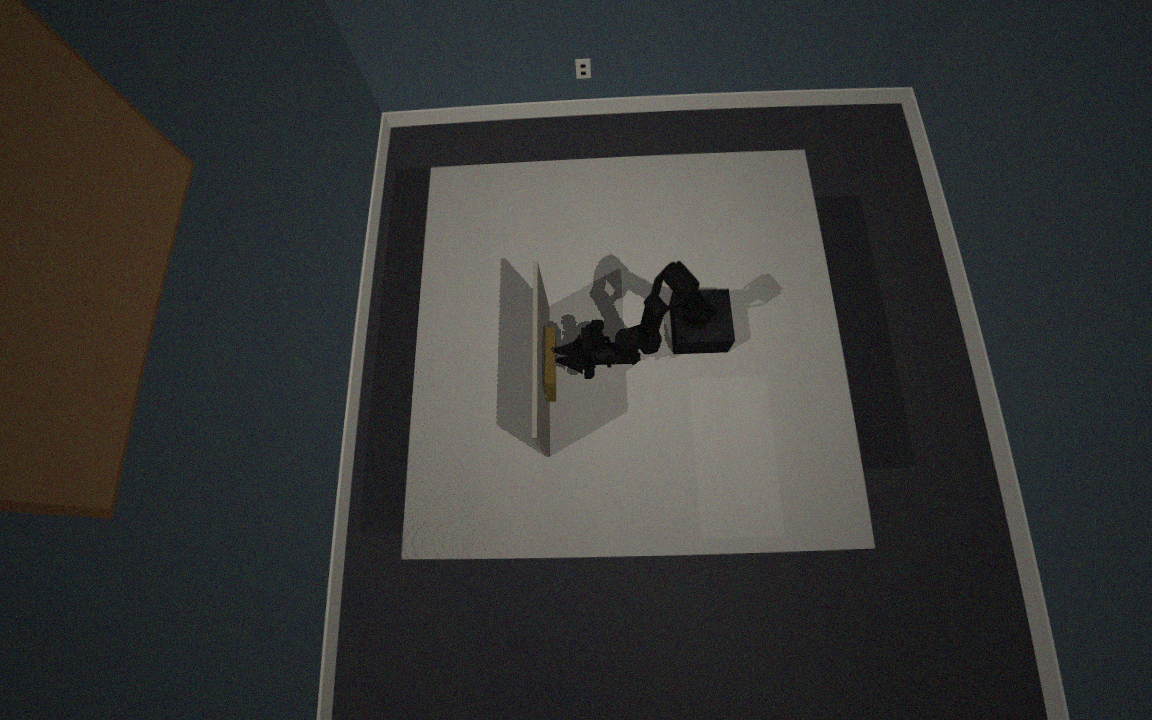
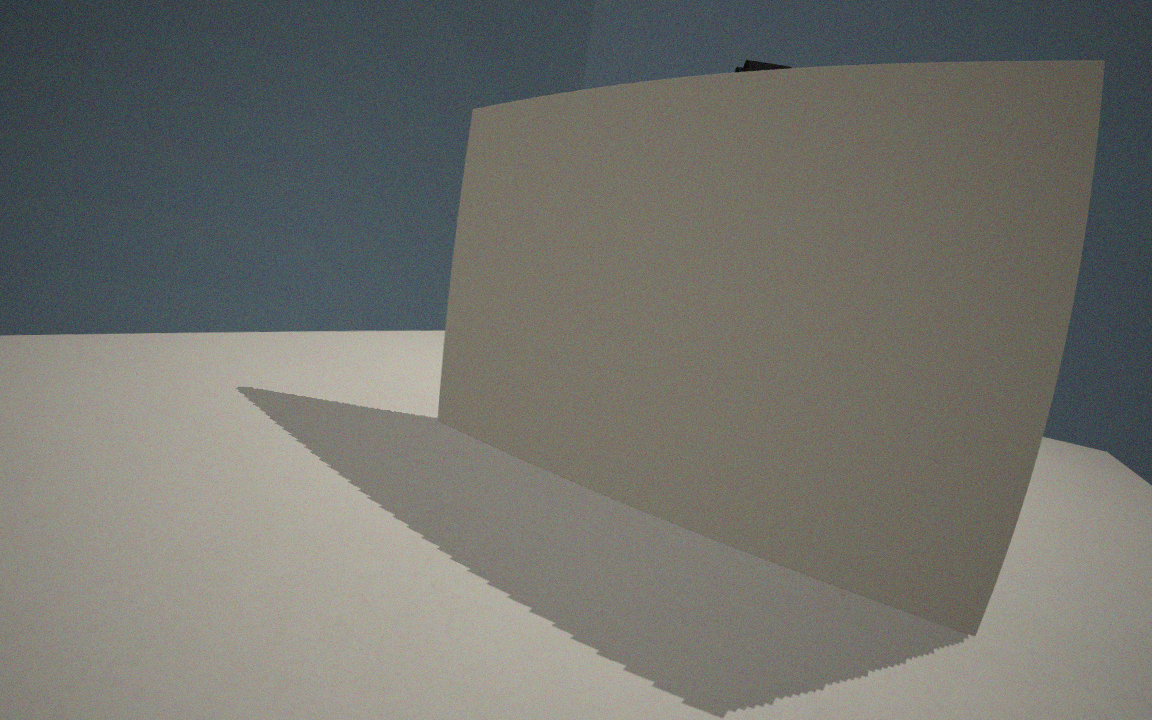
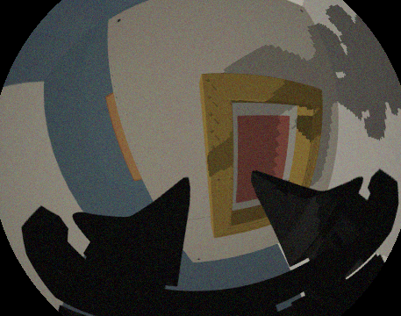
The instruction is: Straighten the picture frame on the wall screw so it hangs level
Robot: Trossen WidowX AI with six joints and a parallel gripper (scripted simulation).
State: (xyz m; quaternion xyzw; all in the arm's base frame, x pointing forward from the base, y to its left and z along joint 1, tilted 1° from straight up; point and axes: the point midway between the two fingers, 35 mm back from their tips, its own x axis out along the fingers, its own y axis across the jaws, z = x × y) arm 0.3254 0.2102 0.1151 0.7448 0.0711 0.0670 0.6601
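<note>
Now: gripper tip 20 mm short of the picture frame, 10 mm to the right of it and 50 mm above it. The rest, counted from my gripper tip: grey wall panel (30 mm ahead, 10 mm to the left, 60 mm below).
</note>
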